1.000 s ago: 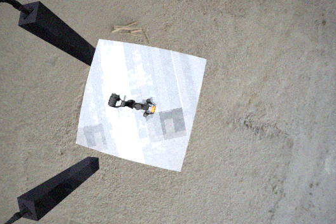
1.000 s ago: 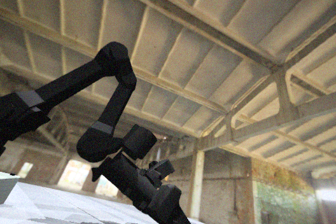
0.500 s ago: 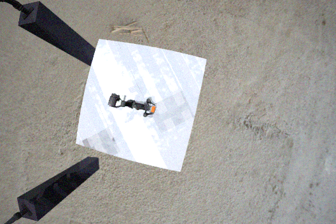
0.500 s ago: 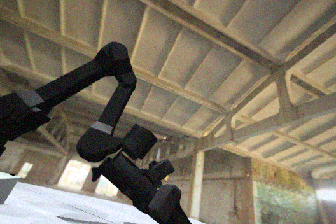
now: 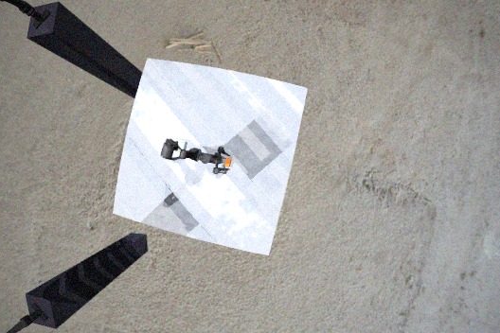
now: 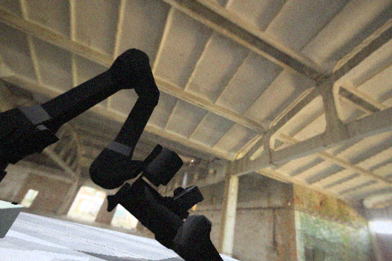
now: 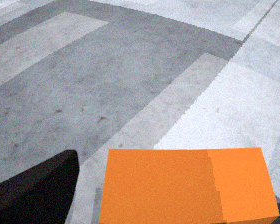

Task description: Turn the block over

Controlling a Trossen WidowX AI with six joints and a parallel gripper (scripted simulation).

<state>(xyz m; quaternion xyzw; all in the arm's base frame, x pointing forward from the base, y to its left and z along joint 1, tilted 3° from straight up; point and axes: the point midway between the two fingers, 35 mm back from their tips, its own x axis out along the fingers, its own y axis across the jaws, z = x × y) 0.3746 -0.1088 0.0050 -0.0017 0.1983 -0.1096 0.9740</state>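
Right now the block is 20 mm behind my gripper tip and 10 mm below it.
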